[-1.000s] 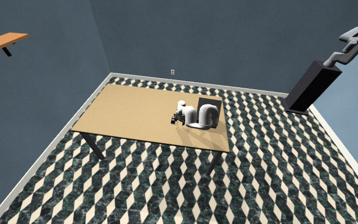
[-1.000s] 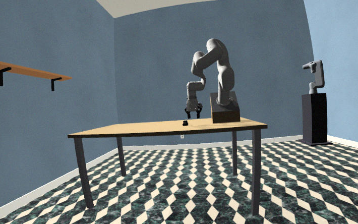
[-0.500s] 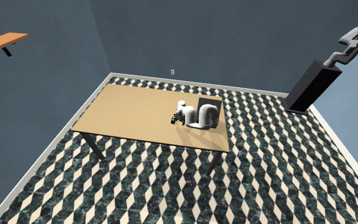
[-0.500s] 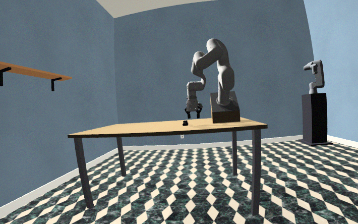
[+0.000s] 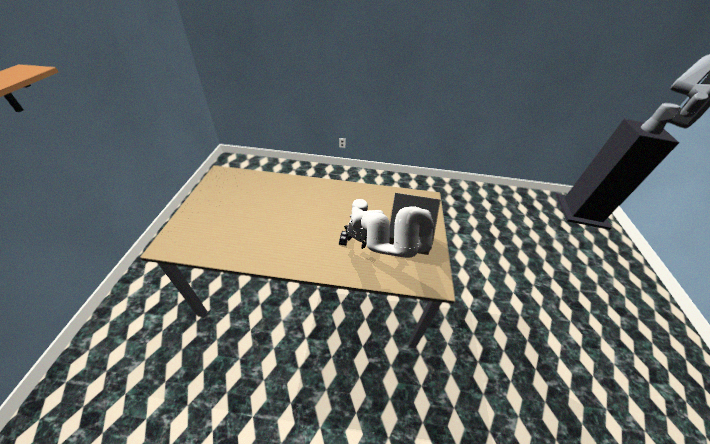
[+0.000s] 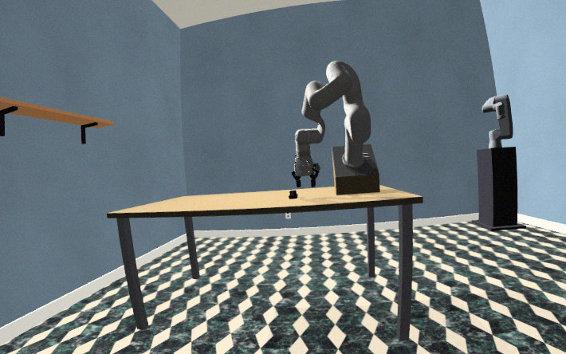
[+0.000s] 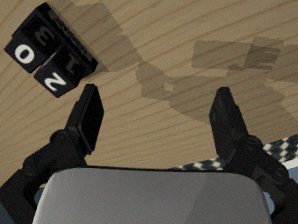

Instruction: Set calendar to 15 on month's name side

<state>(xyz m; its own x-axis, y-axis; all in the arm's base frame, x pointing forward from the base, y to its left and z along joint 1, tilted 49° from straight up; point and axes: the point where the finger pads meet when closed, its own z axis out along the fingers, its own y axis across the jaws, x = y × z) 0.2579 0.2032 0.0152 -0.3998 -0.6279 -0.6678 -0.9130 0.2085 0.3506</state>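
The black cube lies 8 cm ahead of my hand, 4 cm to the right of it and 5 cm below it. Also, from my hand: black digit cube (9 cm ahead, 7 cm to the right, 5 cm below).
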